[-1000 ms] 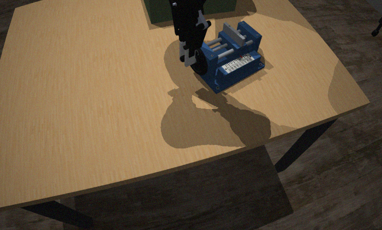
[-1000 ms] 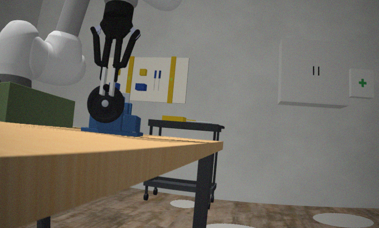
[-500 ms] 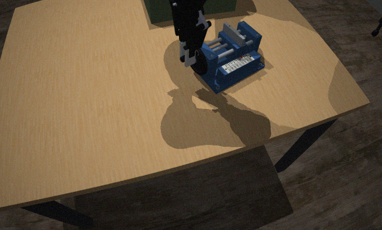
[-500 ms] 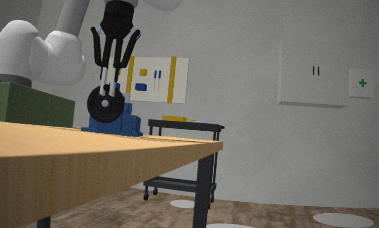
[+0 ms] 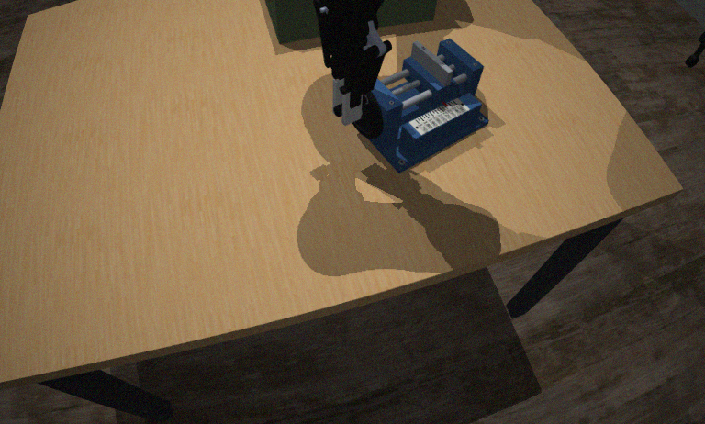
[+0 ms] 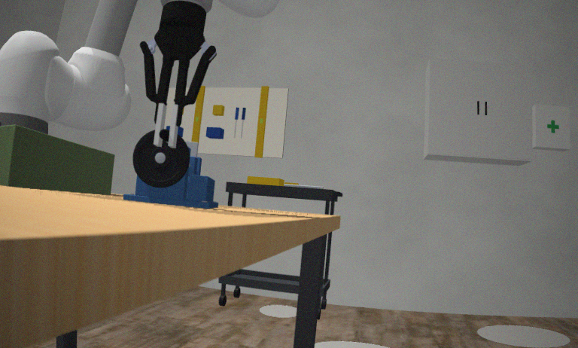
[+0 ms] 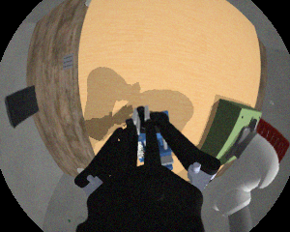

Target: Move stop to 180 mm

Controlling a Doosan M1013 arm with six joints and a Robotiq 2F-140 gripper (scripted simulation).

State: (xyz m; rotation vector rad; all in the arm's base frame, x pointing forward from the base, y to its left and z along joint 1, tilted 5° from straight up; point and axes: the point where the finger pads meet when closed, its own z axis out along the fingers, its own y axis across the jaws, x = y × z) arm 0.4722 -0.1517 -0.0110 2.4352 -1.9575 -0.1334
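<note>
Right now the handwheel is 2 cm to the left of my hand, 2 cm below it and 1 cm behind it. From my hand the other things lie so: stop plate: 16 cm to the left, 4 cm behind, 3 cm below.
</note>
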